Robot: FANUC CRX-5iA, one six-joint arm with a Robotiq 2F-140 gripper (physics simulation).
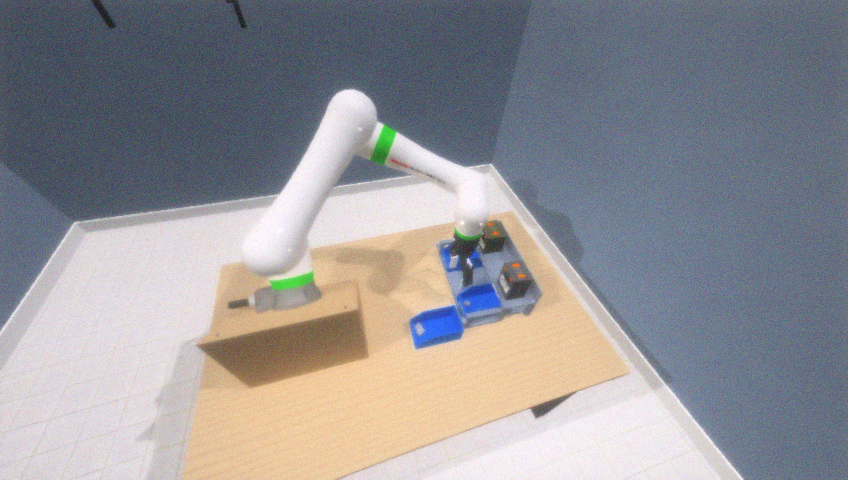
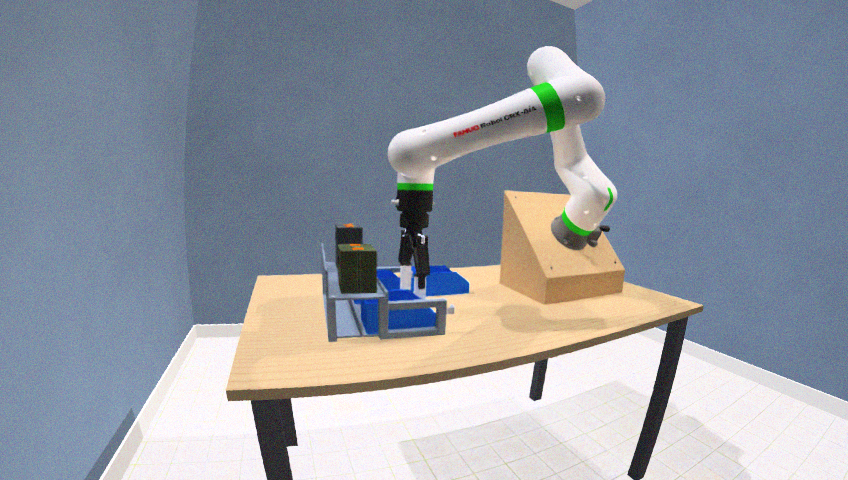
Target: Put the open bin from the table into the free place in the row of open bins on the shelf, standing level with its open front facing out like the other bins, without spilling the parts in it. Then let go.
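Frame: origin at the arm's base, x right, y down, z ahead, level; centimetres.
Where they show: gripper, between the fingertips: (image 1: 457,277); arm's base, origin of its link: (image 1: 297,301) (image 2: 568,234).
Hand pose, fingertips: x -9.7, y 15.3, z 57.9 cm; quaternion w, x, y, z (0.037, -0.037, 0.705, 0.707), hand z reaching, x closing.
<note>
Things, the pixels of their top centre, and the offset from my fingertips. "pt": a spot on its surface instead. Level surfaces: height alone.
- loose blue open bin, a spot on its surface: (image 2: 449,280) pt dx +13.9, dy -0.1, dz -15.5 cm
- table, height of its surface: dy +4.6 cm
- far end, a spot on its surface: (image 1: 446,251) pt dx -15.8, dy +1.7, dz -0.5 cm
The loose blue open bin (image 1: 436,326) (image 2: 449,280) stands on the table (image 1: 354,406) (image 2: 295,358) just off the end of the grey shelf (image 1: 526,305) (image 2: 331,316), with a small white part in it. Two other blue bins sit in the shelf row, one at the near end (image 1: 479,298) and one at the far end (image 1: 446,251), with a gap between them. My gripper (image 1: 462,271) (image 2: 413,283) points straight down over that gap. It is open and holds nothing. It is well apart from the loose bin.
Two dark green boxes with orange tops (image 1: 493,235) (image 1: 513,279) (image 2: 356,269) stand on the back of the shelf, close beside the gripper. The arm's base sits on a wooden wedge block (image 1: 295,346) (image 2: 534,262) on the table.
</note>
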